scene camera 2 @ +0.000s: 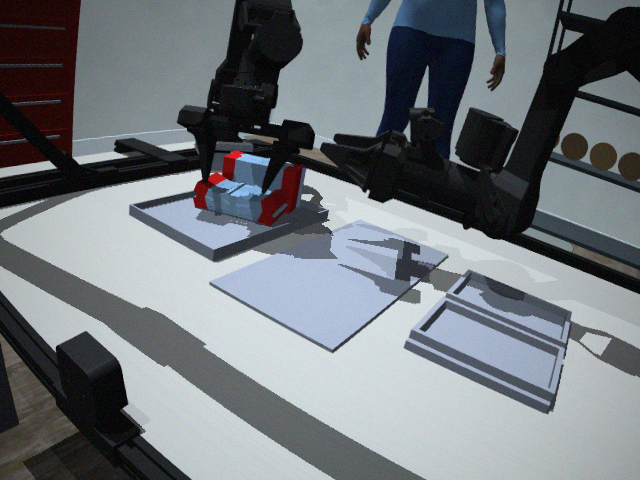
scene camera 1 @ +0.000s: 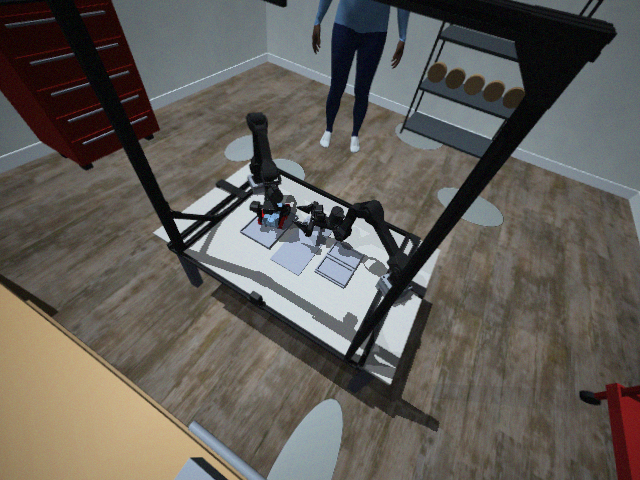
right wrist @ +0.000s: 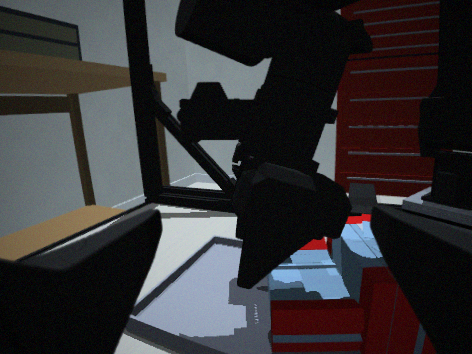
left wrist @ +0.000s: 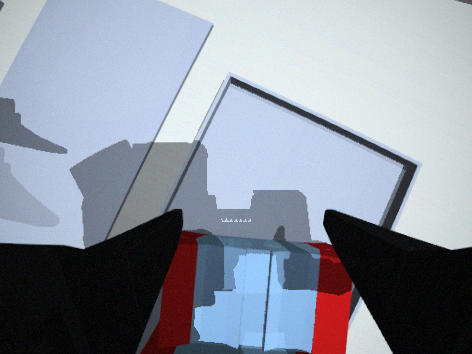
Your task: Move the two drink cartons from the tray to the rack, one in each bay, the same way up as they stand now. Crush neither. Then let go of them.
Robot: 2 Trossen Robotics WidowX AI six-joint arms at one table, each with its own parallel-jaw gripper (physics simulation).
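Observation:
Looking through scene camera 2, I see my left gripper [scene camera 2: 233,187] and my right gripper [scene camera 2: 327,141], along with a grey mat [scene camera 2: 327,289] and a grey tray [scene camera 2: 214,235]. My left gripper is open and holds nothing, and it is the same with my right gripper: open, holding nothing. The right wrist view gives me the left gripper [right wrist: 241,258] as well as the right gripper [right wrist: 265,218]. In the left wrist view I find my left gripper [left wrist: 253,216] again, and the grey mat [left wrist: 92,92] too.

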